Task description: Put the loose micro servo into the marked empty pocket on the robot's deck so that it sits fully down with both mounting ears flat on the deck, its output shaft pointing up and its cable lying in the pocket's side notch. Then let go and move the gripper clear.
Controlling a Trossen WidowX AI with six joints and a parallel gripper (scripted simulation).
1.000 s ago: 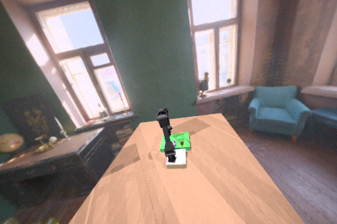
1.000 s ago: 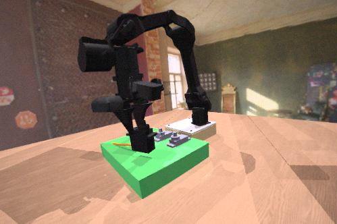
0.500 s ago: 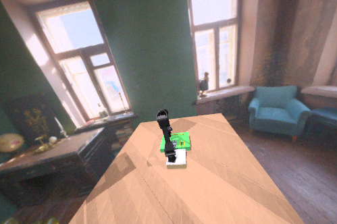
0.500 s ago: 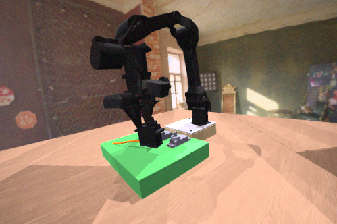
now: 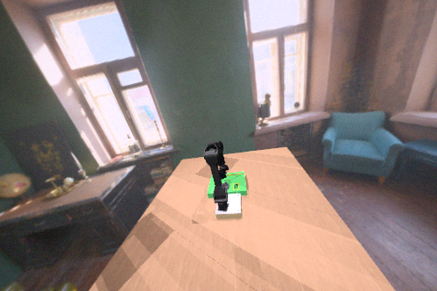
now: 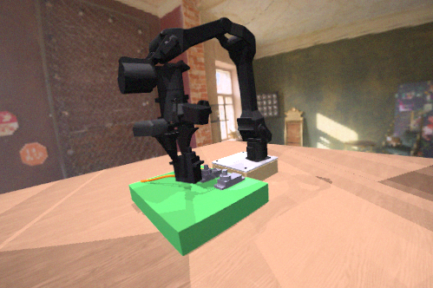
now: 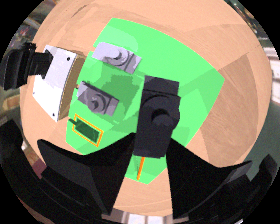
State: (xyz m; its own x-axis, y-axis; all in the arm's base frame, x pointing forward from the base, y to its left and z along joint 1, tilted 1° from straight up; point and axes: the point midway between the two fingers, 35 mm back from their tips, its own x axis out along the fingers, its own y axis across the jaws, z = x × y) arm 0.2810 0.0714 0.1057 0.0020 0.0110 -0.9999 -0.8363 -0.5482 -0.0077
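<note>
The green deck is 20 mm ahead of my gripper tip, 10 mm to the right of it and 100 mm below it.
</note>
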